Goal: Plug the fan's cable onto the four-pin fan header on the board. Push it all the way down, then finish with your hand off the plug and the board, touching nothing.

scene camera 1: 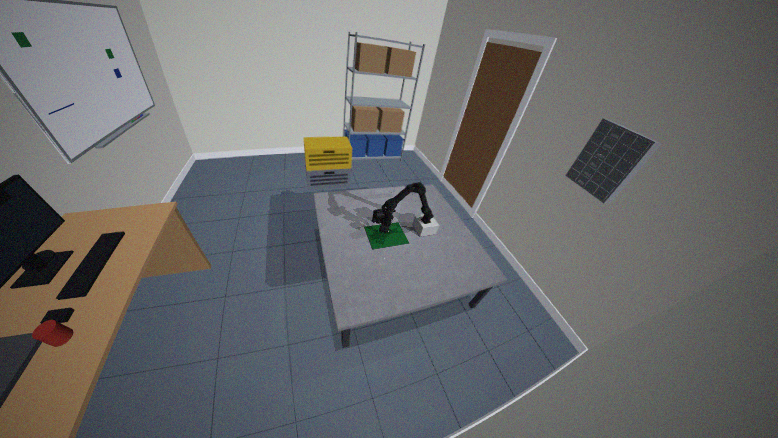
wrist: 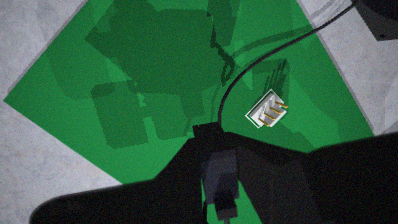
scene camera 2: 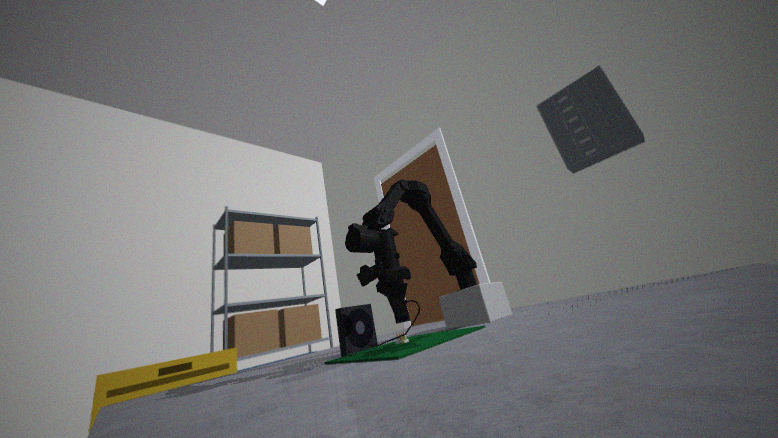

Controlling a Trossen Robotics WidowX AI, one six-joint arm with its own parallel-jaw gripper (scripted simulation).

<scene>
same spot on green board: (scene camera 2: 391,351) = (wrist: 120,85)
</scene>
